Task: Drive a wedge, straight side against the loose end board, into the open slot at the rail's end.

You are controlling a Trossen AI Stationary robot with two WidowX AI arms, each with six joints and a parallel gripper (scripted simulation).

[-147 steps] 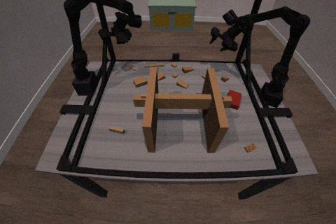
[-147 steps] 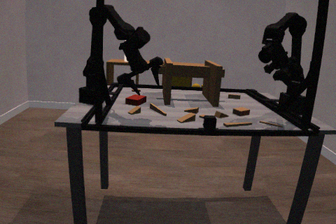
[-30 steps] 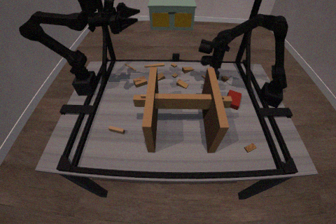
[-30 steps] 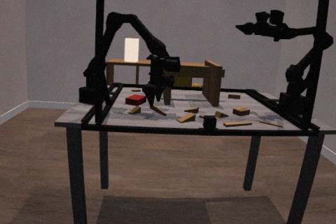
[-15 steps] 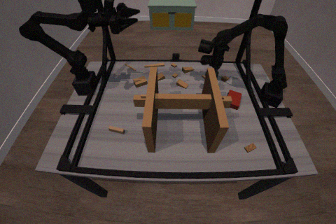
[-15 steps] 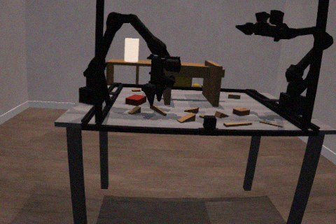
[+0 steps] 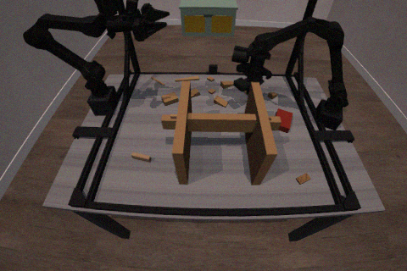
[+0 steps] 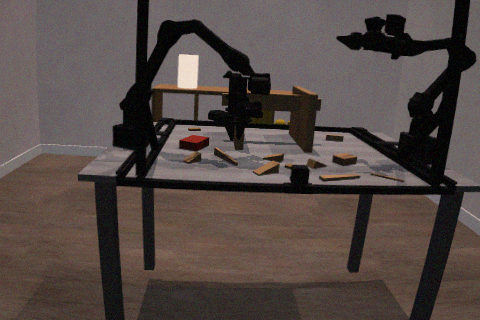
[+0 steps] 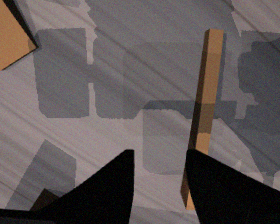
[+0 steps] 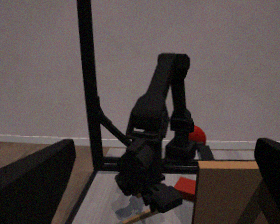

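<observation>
My left hand is 12 cm short of the red block, 15 cm to the right of it and 8 cm above it.
</observation>
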